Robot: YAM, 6 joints.
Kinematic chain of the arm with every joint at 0, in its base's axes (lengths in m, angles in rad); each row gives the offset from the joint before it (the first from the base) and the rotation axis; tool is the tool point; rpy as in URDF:
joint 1: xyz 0 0 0.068 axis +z
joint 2: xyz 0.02 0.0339 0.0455 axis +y
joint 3: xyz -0.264 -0.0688 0 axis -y
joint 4: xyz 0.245 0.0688 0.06 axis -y
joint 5: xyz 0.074 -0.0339 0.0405 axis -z
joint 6: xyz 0.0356 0 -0.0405 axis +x
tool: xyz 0 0 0 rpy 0 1.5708 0
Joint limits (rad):
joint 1: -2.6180..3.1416
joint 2: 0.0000..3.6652
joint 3: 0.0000..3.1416
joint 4: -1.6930..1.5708
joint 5: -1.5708..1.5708
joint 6: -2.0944..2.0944
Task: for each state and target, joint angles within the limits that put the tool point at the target. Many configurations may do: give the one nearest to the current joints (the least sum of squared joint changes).
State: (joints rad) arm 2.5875 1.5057 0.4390 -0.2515 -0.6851 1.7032
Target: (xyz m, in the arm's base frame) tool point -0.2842 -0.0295 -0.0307
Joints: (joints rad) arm 3.1416 2.3406 0.8442 -0.0485 -0.9766 1.7032
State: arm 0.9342 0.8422 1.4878 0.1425 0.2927 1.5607
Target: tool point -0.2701 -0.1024 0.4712
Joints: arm 0.3321 0.0013 1.4943 0.1140 0.2481 1.5607
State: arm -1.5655 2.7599 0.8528 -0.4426 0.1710 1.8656
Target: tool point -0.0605 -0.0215 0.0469
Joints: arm -2.4557 2.3619 0.3710 -1.1111 0.6548 1.8656
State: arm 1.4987 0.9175 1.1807 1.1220 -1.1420 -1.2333
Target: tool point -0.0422 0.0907 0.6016
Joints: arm 1.6861 1.0923 1.5559 1.0609 -1.0851 -1.2333
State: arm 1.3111 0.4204 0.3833 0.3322 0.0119 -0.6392
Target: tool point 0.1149 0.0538 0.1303
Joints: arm 0.5090 0.4368 0.0000 0.0028 0.2560 -0.6392
